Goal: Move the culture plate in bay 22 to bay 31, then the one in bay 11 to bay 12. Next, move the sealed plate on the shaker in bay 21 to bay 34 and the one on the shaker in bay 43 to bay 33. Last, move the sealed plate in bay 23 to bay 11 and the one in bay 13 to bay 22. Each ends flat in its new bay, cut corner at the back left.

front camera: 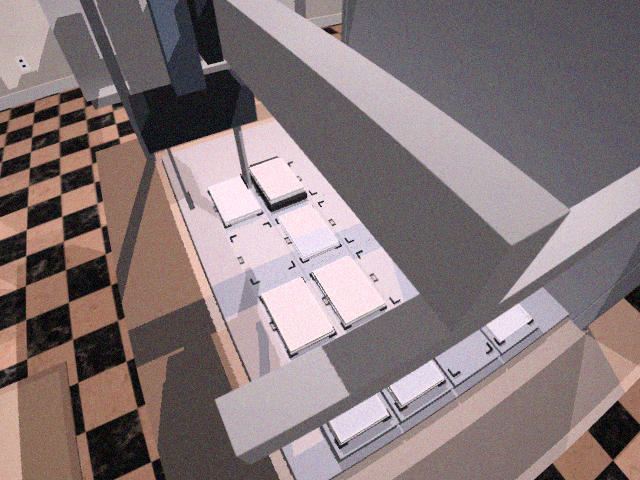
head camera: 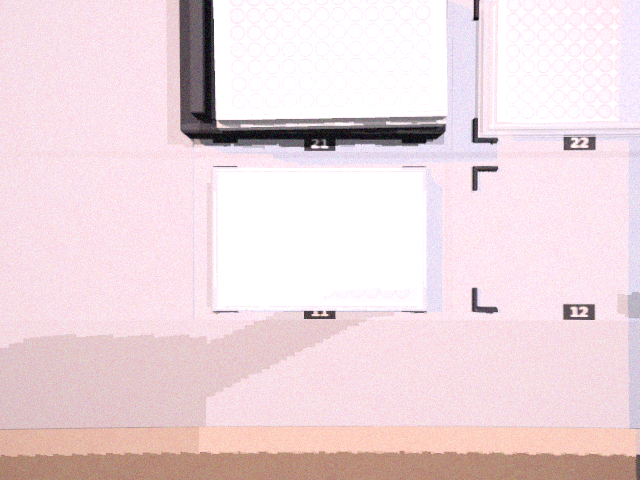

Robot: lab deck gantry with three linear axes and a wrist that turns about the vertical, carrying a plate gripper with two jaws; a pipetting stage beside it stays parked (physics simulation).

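Frame: origin at the robot's base, x ahead, y down, z left, level; metres.
Seen in the pictures: gripper, between the fingertips: (front camera: 218, 192); robot's base, origin of its link: (front camera: 209, 191) (head camera: 219, 306).
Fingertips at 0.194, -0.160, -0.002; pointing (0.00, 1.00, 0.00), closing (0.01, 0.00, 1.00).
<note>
Offsets run from my fingertips to a thing's middle, as dx, dy, dz. "spot": to the spot under its first point.
My gripper (front camera: 219, 196) is open; its two long jaws hang on either side of the bay 11 plate in the front view, with nothing between the tips. The jaws do not show in the head view. The culture plate in bay 11 {spot: -0.117, +0.144, +0.046} (front camera: 235, 200) (head camera: 319, 237) lies flat. The sealed plate in bay 21 {spot: -0.117, +0.124, +0.153} (front camera: 277, 178) (head camera: 330, 56) sits on its black shaker (front camera: 287, 200) (head camera: 190, 77). The culture plate in bay 22 {spot: +0.044, +0.146, +0.152} (front camera: 309, 231) (head camera: 563, 62) lies flat in its corner marks. The sealed plates in bay 13 {spot: +0.207, +0.146, +0.045} (front camera: 298, 315) and bay 23 {spot: +0.204, +0.146, +0.150} (front camera: 348, 289) lie flat. Bay 43 is hidden.
Bay 12 {spot: +0.039, +0.160, +0.043} (front camera: 261, 253) (head camera: 558, 237) holds no plate. Plates stand at bay 14 {spot: +0.408, +0.131, +0.043} (front camera: 358, 418), bay 24 {spot: +0.409, +0.131, +0.149} (front camera: 416, 383) and bay 44 {spot: +0.407, +0.138, +0.365} (front camera: 509, 321); bay 34 {spot: +0.416, +0.146, +0.257} (front camera: 467, 357) between them shows bare. A wide grey beam (front camera: 382, 139) crosses the front view and hides the deck's far right part.
</note>
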